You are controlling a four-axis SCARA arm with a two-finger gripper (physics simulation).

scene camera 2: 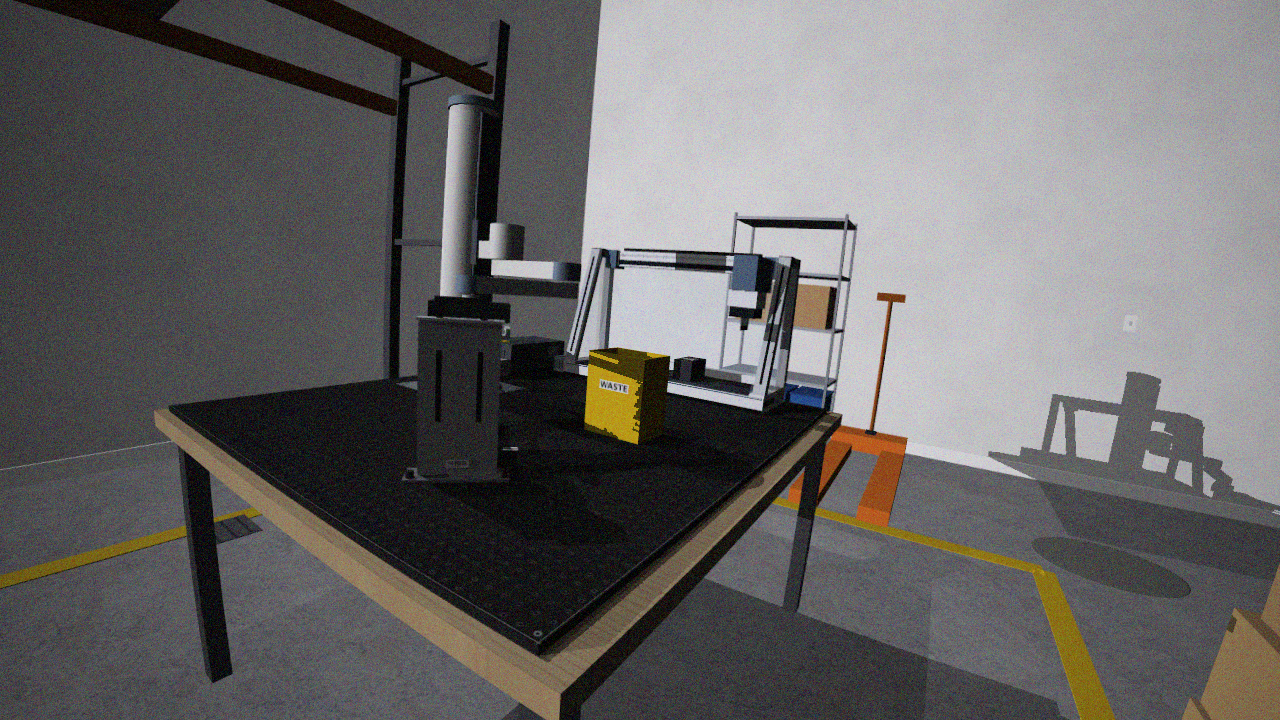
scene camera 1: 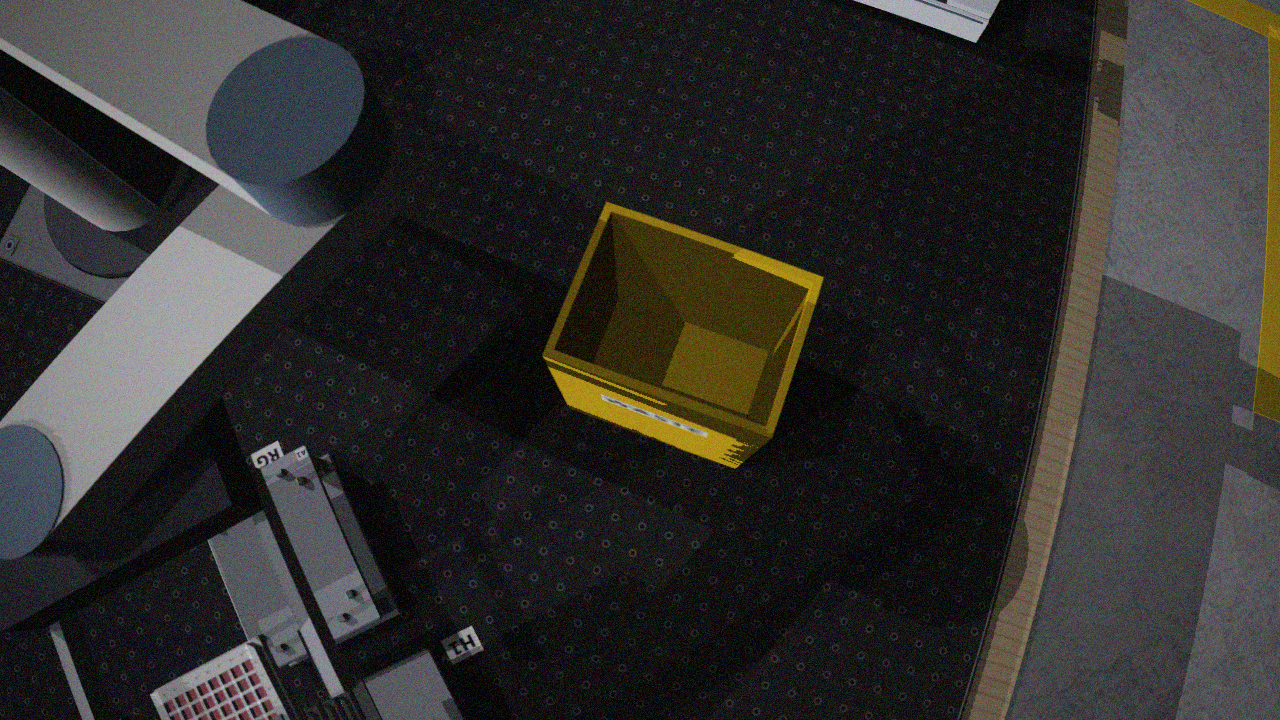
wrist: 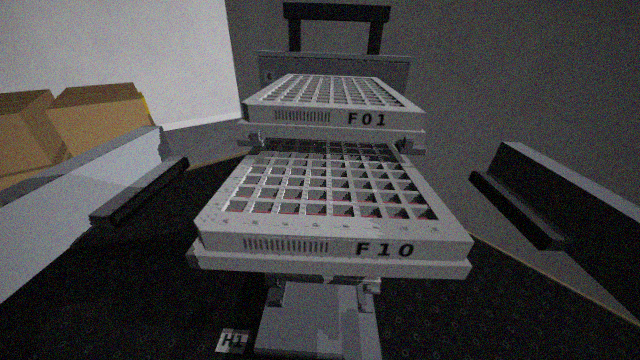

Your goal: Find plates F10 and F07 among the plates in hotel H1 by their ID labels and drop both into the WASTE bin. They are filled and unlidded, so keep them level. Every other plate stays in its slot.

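Seen in the pictures: gripper, between the fingertips: (wrist: pixel 329 152); arm's base, origin of its link: (scene camera 1: pixel 143 178).
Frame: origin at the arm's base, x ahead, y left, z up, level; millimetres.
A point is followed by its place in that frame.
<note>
Plate F10 (wrist: pixel 330 245) @[x 437, y -350, z 253 mm] sits level in hotel H1 in the wrist view, its label facing the camera. Plate F01 (wrist: pixel 335 118) @[x 475, y -387, z 274 mm] sits above and behind it. The H1 label (wrist: pixel 233 341) @[x 546, y -318, z 13 mm] (scene camera 1: pixel 462 642) @[x 546, y -316, z 13 mm] lies beside the grey base. My gripper (wrist: pixel 329 152) @[x 476, y -385, z 258 mm] is open and empty, its fingers wide apart at left and right of F10 in the view, not touching it. No F07 label can be read; F10 hides what is below it. The yellow WASTE bin (scene camera 1: pixel 684 322) @[x 639, y 26, z 19 mm] (scene camera 2: pixel 624 395) @[x 677, y -85, z 121 mm] stands upright, and its visible inner floor is bare.
A grey nest (scene camera 1: pixel 317 546) @[x 410, y -277, z 73 mm] stands by the RG label (scene camera 1: pixel 267 454) @[x 304, y -225, z 13 mm]. A plate with pink wells (scene camera 1: pixel 223 685) @[x 456, y -354, z 255 mm] shows at the lower left edge, its ID unreadable there. The arm column (scene camera 2: pixel 459 197) @[x 34, y -66, z 596 mm] stands left of the bin. A white gantry frame (scene camera 2: pixel 689 259) @[x 465, y 623, z 488 mm] stands behind it.
</note>
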